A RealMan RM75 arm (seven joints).
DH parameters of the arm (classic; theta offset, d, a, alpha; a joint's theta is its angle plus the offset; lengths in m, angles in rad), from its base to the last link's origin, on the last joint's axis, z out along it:
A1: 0 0.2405 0 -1.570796
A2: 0 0 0 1.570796
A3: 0 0.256 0 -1.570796
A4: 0 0 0 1.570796
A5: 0 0.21 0 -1.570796
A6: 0 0 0 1.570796
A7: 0 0.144 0 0
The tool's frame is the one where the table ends.
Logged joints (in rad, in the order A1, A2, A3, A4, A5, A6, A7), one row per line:
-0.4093 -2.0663 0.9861 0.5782 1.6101 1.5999 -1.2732
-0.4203 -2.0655 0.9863 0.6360 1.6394 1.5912 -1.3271
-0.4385 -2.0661 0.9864 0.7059 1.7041 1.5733 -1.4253
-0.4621 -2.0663 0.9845 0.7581 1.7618 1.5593 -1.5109
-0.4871 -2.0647 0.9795 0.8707 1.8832 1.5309 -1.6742
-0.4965 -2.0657 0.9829 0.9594 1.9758 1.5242 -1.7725
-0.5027 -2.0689 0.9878 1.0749 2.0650 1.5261 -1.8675
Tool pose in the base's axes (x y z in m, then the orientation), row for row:
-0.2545 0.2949 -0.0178 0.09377 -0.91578 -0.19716 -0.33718
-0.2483 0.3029 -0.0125 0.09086 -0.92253 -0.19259 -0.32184
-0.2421 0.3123 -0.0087 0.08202 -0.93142 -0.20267 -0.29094
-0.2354 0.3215 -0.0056 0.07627 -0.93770 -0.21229 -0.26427
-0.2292 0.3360 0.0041 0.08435 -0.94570 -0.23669 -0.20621
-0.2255 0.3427 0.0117 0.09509 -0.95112 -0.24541 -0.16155
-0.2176 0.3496 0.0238 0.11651 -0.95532 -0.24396 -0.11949
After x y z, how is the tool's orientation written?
As a quaternion, w x y z.
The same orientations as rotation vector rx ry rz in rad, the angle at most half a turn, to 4 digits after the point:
-2.7170 -0.5849 -1.0004
-2.7417 -0.5724 -0.9565
-2.7826 -0.6055 -0.8692
-2.8109 -0.6364 -0.7922
-2.8213 -0.7061 -0.6152
-2.8197 -0.7275 -0.4789
-2.7972 -0.7143 -0.3499

